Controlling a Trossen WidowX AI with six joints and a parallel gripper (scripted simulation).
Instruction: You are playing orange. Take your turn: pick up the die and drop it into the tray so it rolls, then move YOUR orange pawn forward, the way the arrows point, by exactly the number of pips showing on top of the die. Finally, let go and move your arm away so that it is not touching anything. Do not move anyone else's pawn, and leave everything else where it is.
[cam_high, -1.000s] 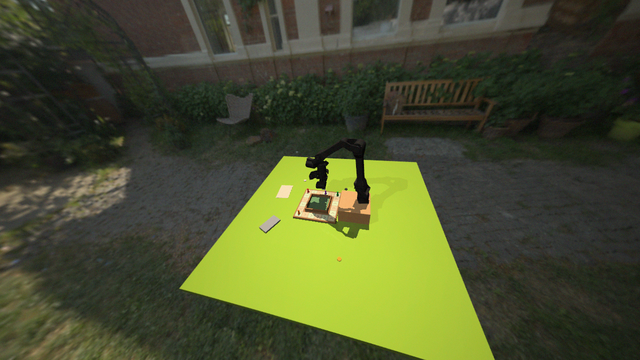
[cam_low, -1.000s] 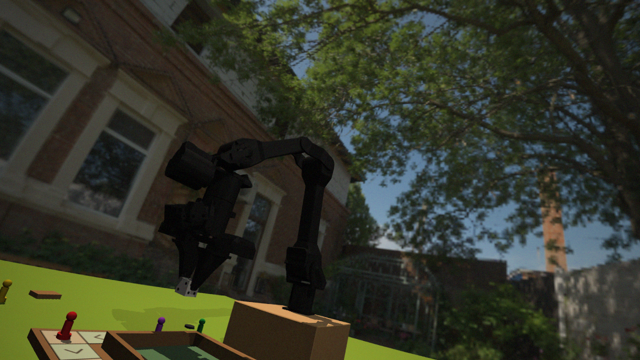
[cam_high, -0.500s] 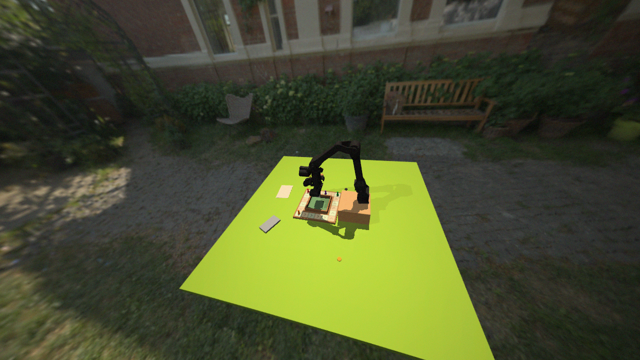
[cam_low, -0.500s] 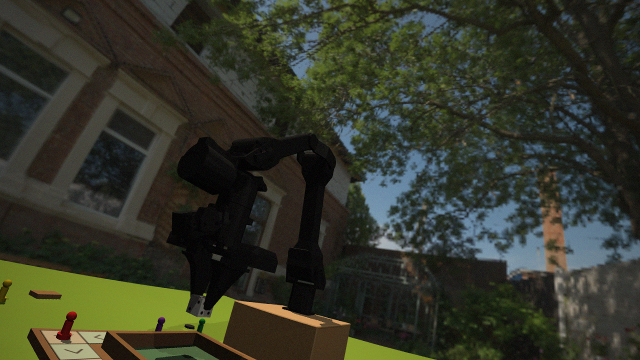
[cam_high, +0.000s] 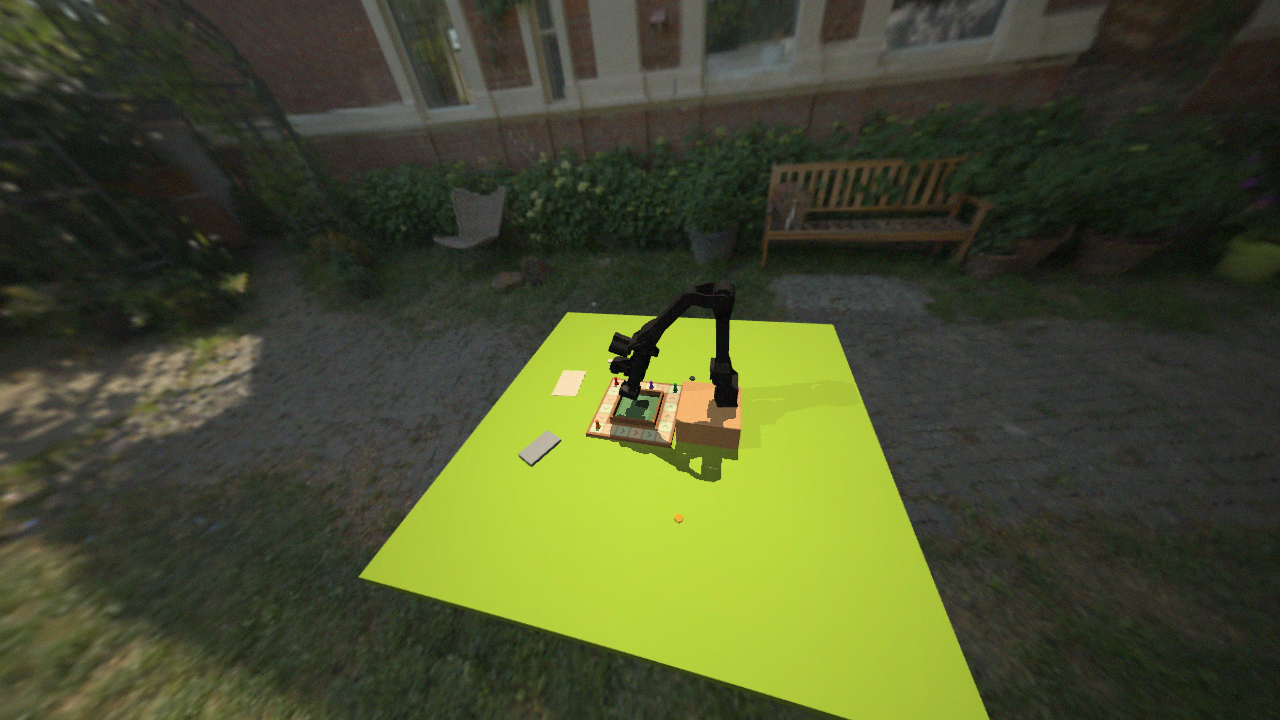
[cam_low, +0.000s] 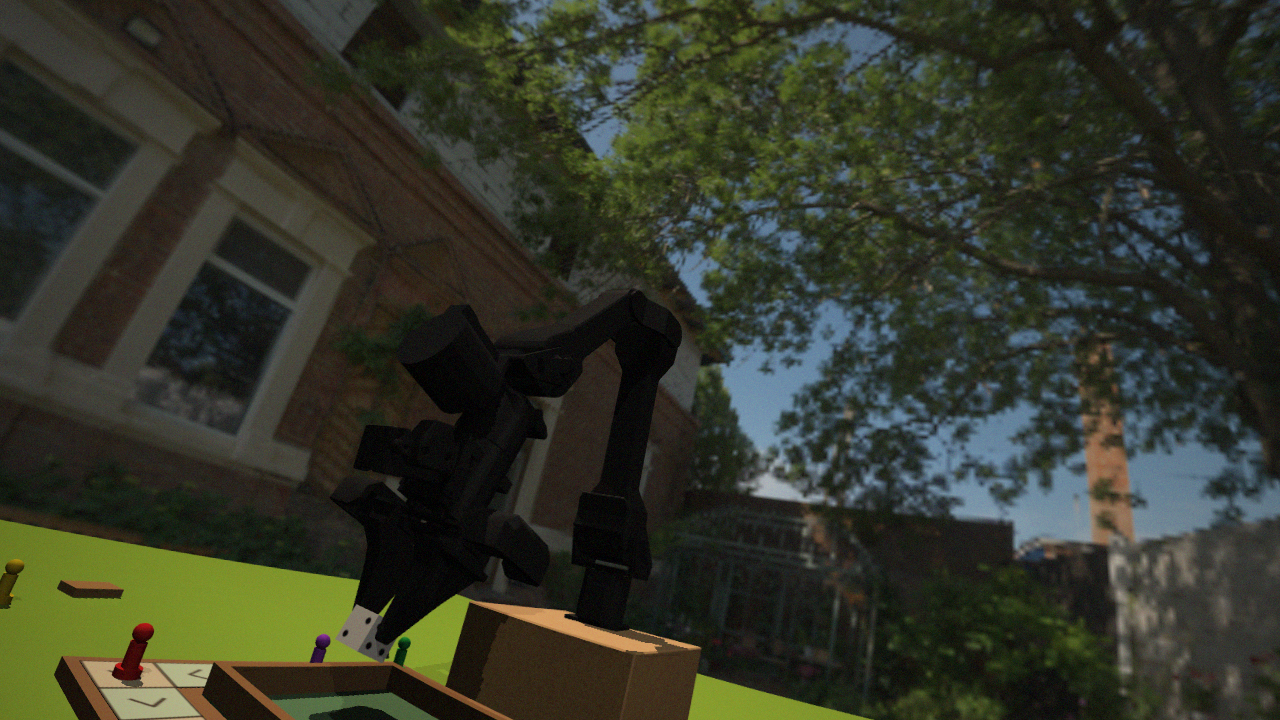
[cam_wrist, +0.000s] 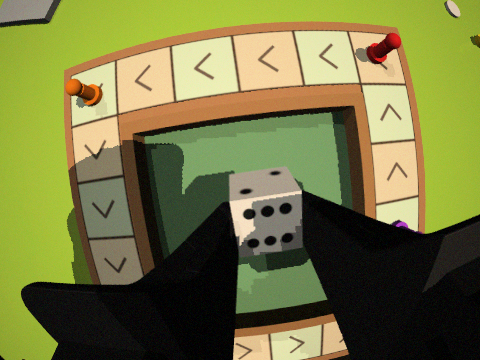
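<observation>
My gripper tip is now 110 mm short of the orange pawn, 90 mm to the right of it and 50 mm above it. From my gripper tip the other things lie so: grey die right at my gripper tip; then purple pawn 70 mm behind, 100 mm to the right, 50 mm below; then green tray 20 mm behind, 10 mm to the left, 70 mm below.
</observation>
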